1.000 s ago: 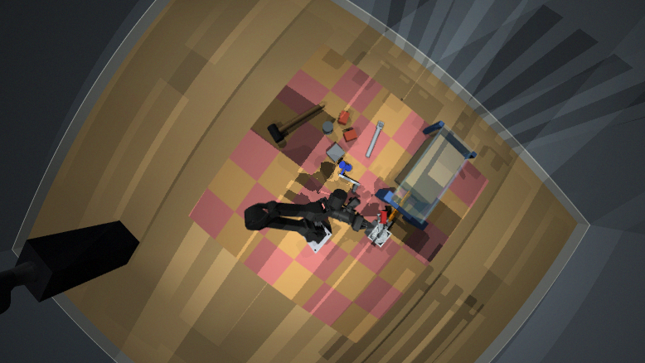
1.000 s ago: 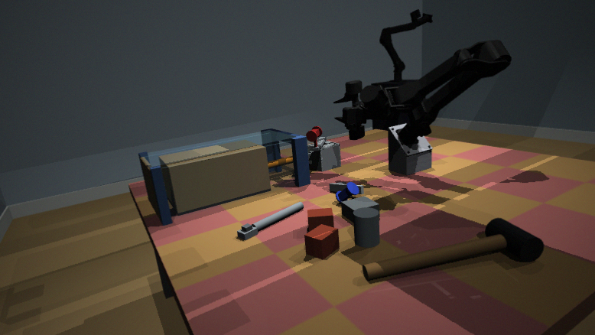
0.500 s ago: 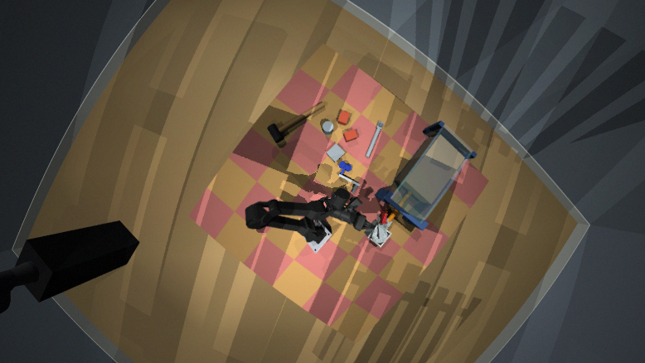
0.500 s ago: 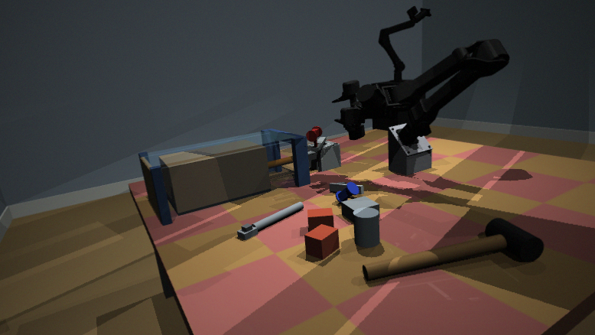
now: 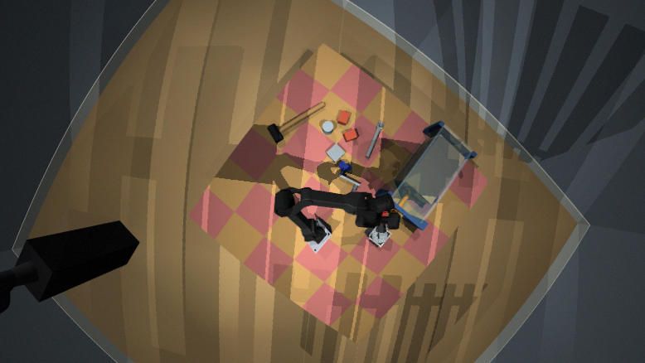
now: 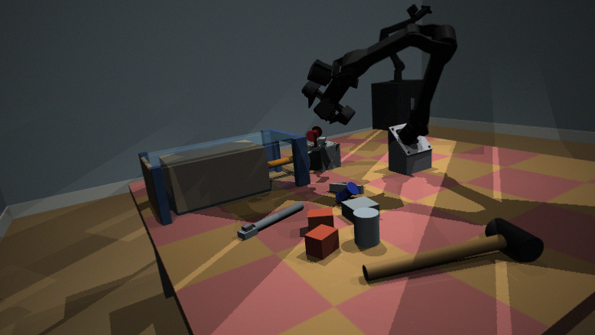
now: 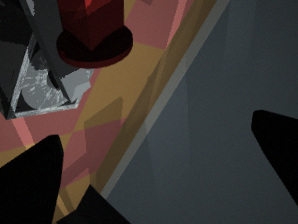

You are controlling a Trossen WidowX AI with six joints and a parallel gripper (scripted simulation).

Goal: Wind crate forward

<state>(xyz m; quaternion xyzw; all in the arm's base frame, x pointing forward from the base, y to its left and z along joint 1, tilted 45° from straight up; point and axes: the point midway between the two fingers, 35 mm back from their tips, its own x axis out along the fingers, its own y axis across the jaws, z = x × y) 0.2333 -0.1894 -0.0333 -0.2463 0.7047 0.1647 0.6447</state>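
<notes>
Now: gripper tip 100 mm above the grey crank arm and 20 mm to the left of it. From my gripper tip the other things lie so: grey winch 180 mm below, 70 mm to the right, 60 mm behind; blue-knobbed winch handle 250 mm to the left, 190 mm below, 80 mm ahead; red knob 70 mm below, 30 mm ahead, 10 mm to the left.
</notes>
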